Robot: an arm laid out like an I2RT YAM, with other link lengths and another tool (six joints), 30 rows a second.
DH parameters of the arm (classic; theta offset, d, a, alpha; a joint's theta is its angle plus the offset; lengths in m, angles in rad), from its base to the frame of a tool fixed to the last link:
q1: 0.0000 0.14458 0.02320 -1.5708
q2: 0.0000 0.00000 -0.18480 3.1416
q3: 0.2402 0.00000 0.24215 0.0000
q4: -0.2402 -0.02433 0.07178 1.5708
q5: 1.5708 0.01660 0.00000 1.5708
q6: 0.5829 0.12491 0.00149 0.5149
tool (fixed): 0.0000 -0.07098 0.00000 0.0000
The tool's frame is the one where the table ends.
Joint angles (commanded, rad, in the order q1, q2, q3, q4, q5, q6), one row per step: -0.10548 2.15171 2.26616 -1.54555 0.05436 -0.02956; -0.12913 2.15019 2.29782 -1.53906 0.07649 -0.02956; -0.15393 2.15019 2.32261 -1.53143 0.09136 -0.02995; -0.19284 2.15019 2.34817 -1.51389 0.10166 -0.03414; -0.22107 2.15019 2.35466 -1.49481 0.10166 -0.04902; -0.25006 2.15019 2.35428 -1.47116 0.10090 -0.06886; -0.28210 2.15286 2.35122 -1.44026 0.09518 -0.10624
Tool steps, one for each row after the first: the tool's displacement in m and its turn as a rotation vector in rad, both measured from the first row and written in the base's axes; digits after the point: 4 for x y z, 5 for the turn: 0.0023 -0.0094 0.0064 -0.02634 -0.03684 -0.02716; 0.0042 -0.0189 0.0111 -0.04552 -0.06673 -0.05451; 0.0067 -0.0332 0.0160 -0.06386 -0.10654 -0.09204; 0.0083 -0.0436 0.0171 -0.07234 -0.12924 -0.10626; 0.0099 -0.0546 0.0169 -0.08172 -0.14891 -0.11621; 0.0117 -0.0672 0.0153 -0.09178 -0.16890 -0.11107
